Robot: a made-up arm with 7 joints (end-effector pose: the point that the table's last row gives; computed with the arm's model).
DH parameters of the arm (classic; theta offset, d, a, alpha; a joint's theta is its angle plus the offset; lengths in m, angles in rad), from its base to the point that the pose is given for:
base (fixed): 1.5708 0.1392 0 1.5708
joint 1: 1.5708 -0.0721 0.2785 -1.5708
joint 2: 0 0.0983 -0.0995 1.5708
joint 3: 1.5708 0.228 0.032 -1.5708
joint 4: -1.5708 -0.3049 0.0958 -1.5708
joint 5: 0 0.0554 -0.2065 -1.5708
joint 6: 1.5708 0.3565 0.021 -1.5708
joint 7: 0 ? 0.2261 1.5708
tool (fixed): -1.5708 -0.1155 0 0
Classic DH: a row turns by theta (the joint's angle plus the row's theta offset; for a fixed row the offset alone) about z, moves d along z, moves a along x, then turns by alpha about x.
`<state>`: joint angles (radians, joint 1 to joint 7).
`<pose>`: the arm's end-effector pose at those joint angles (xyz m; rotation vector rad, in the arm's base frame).
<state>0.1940 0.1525 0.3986 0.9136 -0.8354 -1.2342 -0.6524</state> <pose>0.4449 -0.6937 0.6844 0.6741 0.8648 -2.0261</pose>
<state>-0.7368 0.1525 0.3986 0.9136 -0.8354 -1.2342 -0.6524</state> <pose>0.4449 0.0230 1.0212 0.1372 -0.1318 -2.1239</pose>
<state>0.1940 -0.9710 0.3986 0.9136 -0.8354 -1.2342 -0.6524</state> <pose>0.5033 -0.5612 0.0097 -0.6241 1.4457 -2.1207</pose>
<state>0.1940 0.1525 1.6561 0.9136 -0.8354 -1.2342 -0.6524</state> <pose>0.5566 -0.6092 -0.0397 1.1883 2.0716 -1.1168</pose>
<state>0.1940 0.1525 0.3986 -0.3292 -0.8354 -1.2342 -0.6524</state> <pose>0.4205 -0.2841 0.9586 0.5925 0.4408 -0.8449</pose>
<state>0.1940 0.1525 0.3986 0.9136 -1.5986 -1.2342 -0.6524</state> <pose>0.5435 -0.5954 0.4189 0.4039 1.6880 -1.6086</pose>
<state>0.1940 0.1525 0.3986 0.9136 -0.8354 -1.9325 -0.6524</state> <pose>0.3378 -0.7861 0.5501 -0.0244 0.8518 -2.5273</pose>
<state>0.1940 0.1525 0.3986 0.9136 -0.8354 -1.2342 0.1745</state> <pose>0.3321 -0.5260 0.6568 0.1985 1.5538 -1.4589</pose>
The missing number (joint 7, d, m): 0.0892
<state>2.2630 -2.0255 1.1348 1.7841 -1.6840 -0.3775 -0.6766</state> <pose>-0.6225 0.3511 -0.5487 1.8187 -1.9954 0.3046</pose>
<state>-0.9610 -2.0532 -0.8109 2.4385 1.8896 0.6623 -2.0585</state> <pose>-0.6639 0.0458 0.1829 -1.4083 1.2713 0.2737</pose>
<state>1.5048 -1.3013 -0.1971 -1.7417 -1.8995 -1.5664 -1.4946</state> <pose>-0.0996 -0.1498 0.6817 0.8657 0.5578 1.2788</pose>
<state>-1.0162 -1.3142 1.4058 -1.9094 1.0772 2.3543 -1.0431</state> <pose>-0.3368 -0.6242 0.2533 -0.4155 -0.2048 2.4803</pose>
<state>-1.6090 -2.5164 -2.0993 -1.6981 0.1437 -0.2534 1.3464</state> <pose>-0.3842 0.1366 -0.2096 1.1920 1.9315 1.8140</pose>
